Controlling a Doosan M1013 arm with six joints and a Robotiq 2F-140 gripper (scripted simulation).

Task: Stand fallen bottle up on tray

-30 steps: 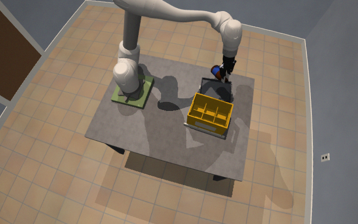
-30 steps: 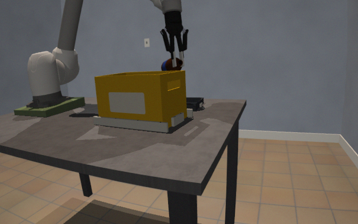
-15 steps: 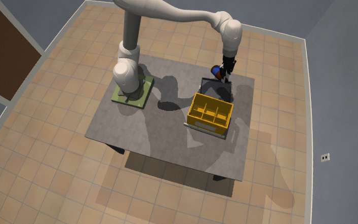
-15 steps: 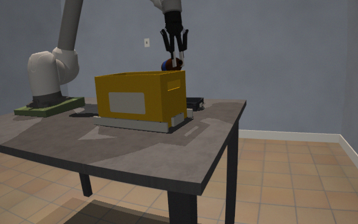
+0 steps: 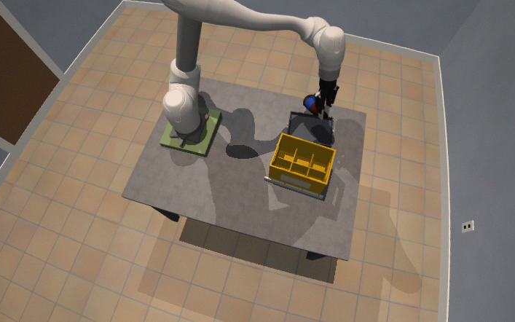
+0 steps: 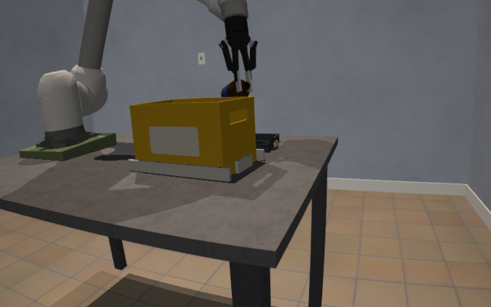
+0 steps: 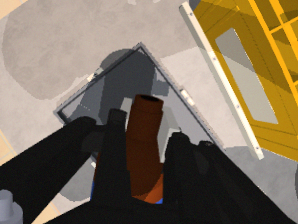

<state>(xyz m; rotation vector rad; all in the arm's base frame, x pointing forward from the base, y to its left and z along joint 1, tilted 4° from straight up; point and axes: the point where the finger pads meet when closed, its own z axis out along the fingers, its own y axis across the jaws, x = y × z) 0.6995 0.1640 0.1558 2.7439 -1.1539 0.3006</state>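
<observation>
The bottle lies 40 mm to the left of my hand, 30 mm below it and 30 mm behind it. Round my hand: yellow crate (250 mm to the right, 130 mm below, 50 mm behind); then tray (200 mm below, 40 mm behind, 10 mm to the left).
</observation>
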